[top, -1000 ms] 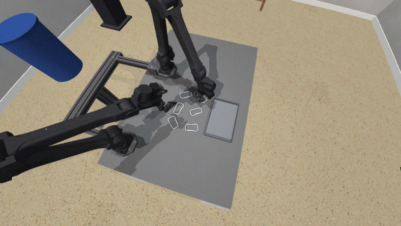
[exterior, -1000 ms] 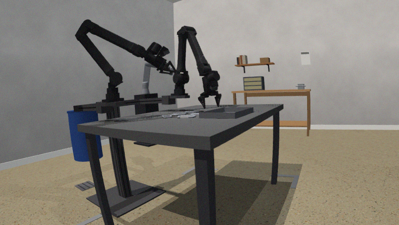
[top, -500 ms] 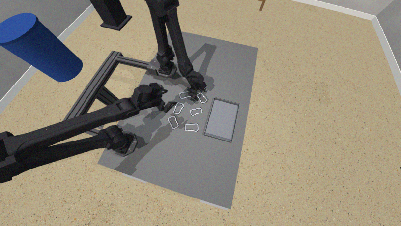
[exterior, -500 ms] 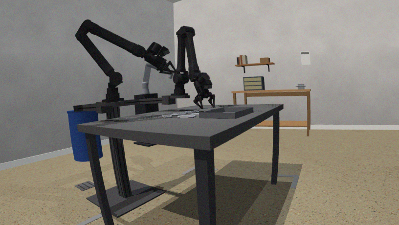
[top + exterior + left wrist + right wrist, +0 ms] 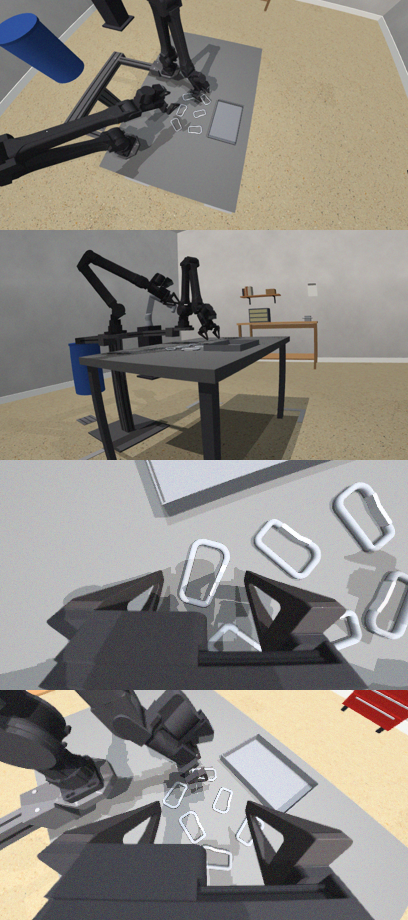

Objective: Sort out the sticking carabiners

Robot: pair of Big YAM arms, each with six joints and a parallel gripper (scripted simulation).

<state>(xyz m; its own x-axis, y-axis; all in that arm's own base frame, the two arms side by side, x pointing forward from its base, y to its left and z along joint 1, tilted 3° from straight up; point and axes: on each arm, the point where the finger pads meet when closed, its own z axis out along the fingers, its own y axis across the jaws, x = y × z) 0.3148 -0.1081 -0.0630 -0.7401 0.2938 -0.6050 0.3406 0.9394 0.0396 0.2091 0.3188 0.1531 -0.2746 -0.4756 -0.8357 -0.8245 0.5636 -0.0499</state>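
Now: left hand 21 cm short of the grey tray, 12 cm to the left of it and 4 cm above it.
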